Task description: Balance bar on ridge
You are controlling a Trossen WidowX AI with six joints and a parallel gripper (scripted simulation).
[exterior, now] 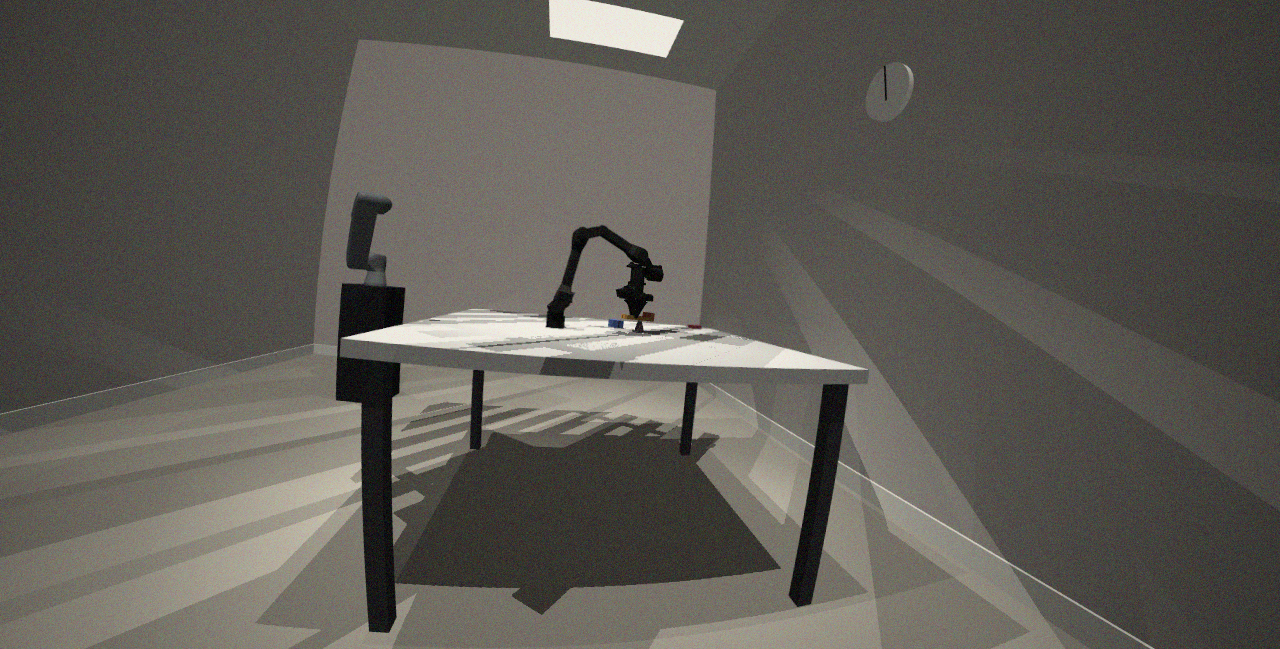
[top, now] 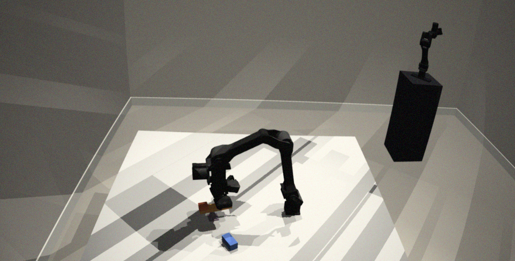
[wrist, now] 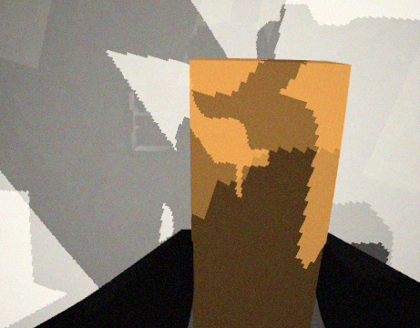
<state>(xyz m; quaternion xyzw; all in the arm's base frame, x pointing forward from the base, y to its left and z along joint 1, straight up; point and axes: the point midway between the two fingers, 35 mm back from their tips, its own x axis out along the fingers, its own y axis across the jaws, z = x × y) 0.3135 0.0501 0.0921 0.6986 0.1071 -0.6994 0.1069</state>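
Right now my gripper tip is 4 cm short of the orange bar, 1 cm to the right of it and 1 cm below it. Also, from my gripper tip: blue block (16 cm to the left, 5 cm behind, 4 cm below).
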